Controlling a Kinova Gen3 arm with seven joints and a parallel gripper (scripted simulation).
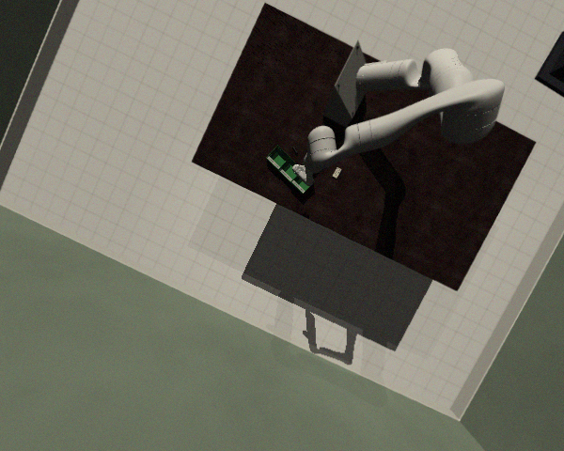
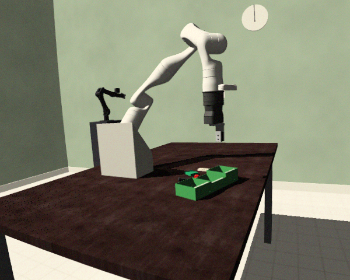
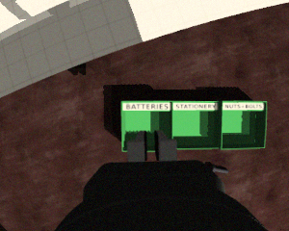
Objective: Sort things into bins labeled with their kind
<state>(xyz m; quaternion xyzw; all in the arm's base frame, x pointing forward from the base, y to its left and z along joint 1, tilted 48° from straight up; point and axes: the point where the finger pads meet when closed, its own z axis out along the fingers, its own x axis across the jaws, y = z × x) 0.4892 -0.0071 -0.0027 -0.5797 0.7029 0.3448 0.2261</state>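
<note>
My hand is 100 mm past the red die and 160 mm above it. From my hand the other things lie so: white dotted tile (130 mm behind, 130 mm to the left, 160 mm below); teal block (150 mm behind, 60 mm to the left, 160 mm below); three-compartment green bin row (20 mm behind, 80 mm to the right, 150 mm below).
</note>
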